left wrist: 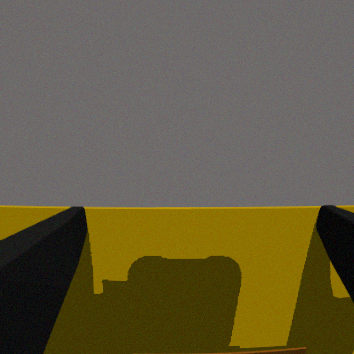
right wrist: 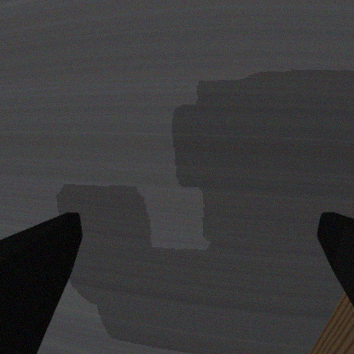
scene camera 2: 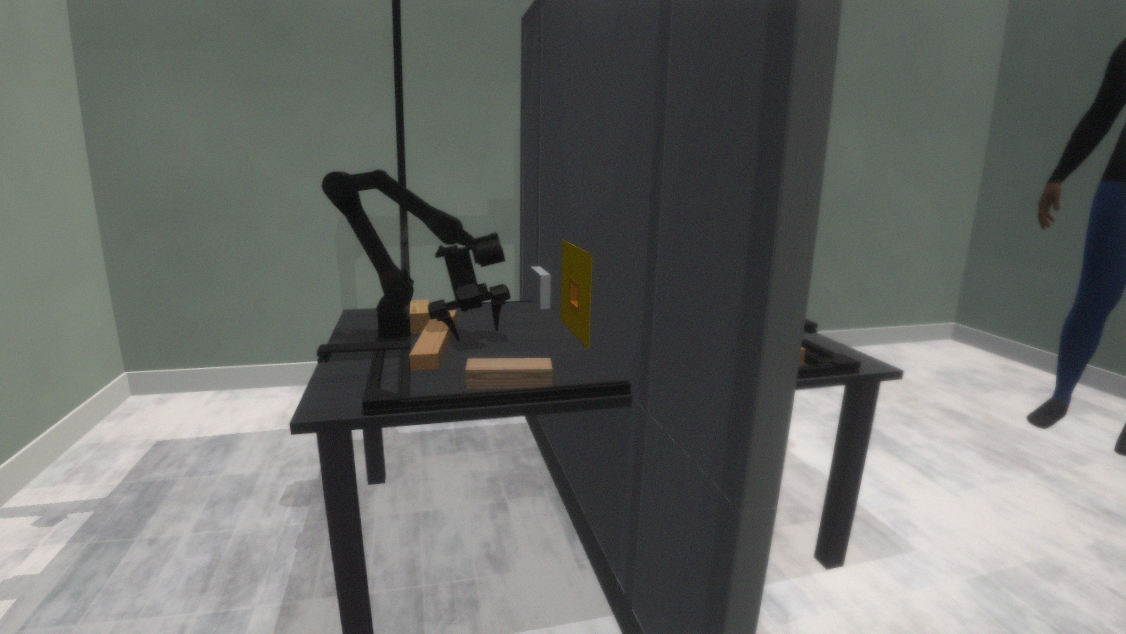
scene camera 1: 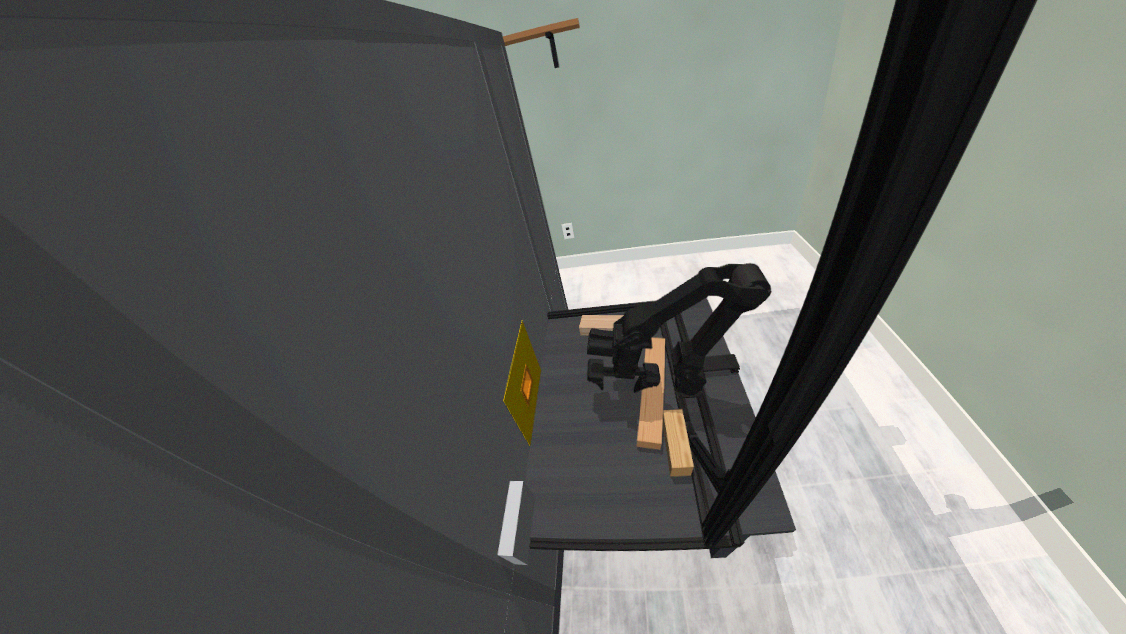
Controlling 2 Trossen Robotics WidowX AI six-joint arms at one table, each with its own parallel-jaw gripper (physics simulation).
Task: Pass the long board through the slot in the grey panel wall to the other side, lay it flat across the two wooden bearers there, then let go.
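Frame: origin at the left arm's base, x ahead, y left, z up, level; millimetres.
Seen in the pictures: left gripper, fingertip midpoint: (left wrist: 204, 217); right gripper, fingertip midpoint: (right wrist: 202, 224) (scene camera 2: 478, 335) (scene camera 1: 618, 390); right arm's base, link origin: (scene camera 2: 393, 337) (scene camera 1: 689, 387).
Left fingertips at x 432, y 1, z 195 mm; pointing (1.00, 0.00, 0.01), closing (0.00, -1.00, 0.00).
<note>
Pixels of each thing's top centre, then the offset from my left fingertips to it. "*": a spot on its surface instead.
- longest wooden piece, top centre: (scene camera 2: 436, 328) (scene camera 1: 652, 382) 386 mm ahead, 11 mm left, 177 mm down
- wooden edge, surface spot: (right wrist: 334, 332) * 348 mm ahead, 37 mm right, 202 mm down
- yellow slot plate, surface spot: (left wrist: 270, 240) * 0 mm ahead, 27 mm right, 11 mm down
- white block, surface spot: (scene camera 1: 511, 519) * 68 mm ahead, 350 mm right, 114 mm down
The longest wooden piece (scene camera 1: 650, 409) (scene camera 2: 426, 354), apparently the long board, lies on the table beside the right arm's base. Its side shows dark as a wooden edge (right wrist: 334, 332) in the right wrist view. Two shorter blocks look like the bearers: one (scene camera 1: 599, 323) (scene camera 2: 508, 372) lies apart, the other (scene camera 1: 678, 444) (scene camera 2: 418, 310) close beside the long piece. My right gripper (scene camera 1: 620, 387) (scene camera 2: 477, 334) (right wrist: 202, 224) is open and empty, above the table between long piece and wall. My left gripper (left wrist: 204, 217) is open and empty, facing the yellow slot plate (left wrist: 270, 240).
The grey panel wall (scene camera 1: 354, 236) (scene camera 2: 598, 141) stands across the table, with a yellow plate (scene camera 1: 516, 393) (scene camera 2: 576, 326) around its orange-rimmed slot. A white block (scene camera 1: 511, 519) (scene camera 2: 541, 288) projects from the wall. A black upright (scene camera 1: 882, 236) stands near the table's edge.
</note>
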